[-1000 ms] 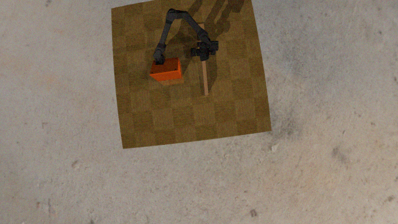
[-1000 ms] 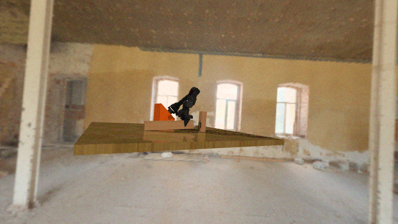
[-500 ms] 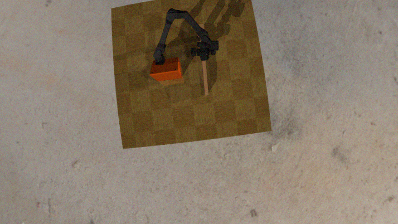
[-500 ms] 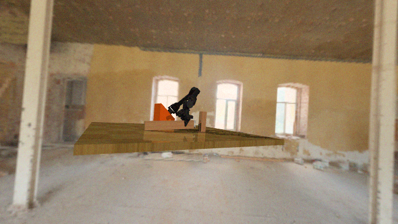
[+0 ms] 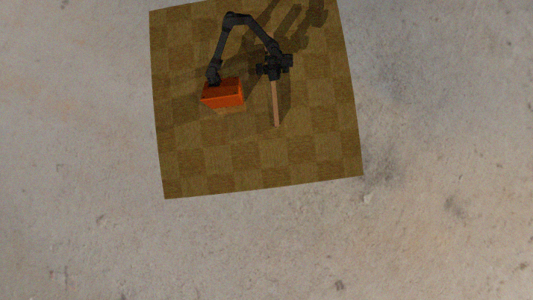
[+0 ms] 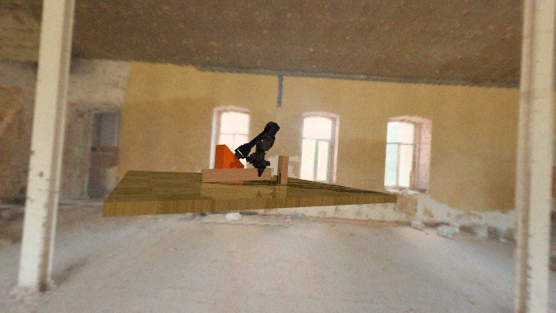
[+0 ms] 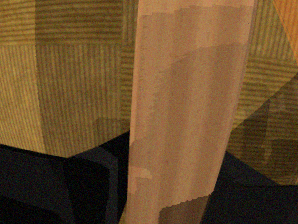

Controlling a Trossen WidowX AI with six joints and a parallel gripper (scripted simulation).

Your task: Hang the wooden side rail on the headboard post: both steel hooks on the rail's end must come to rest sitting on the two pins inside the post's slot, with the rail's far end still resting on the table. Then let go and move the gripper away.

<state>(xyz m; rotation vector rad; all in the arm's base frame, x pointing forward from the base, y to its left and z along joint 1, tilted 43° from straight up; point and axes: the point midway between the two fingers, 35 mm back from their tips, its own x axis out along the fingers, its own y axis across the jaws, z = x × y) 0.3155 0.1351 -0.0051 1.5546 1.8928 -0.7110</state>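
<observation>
Right now my gripper tip is 20 mm past the headboard post, 170 mm to the right of it and 40 mm below it.
</observation>
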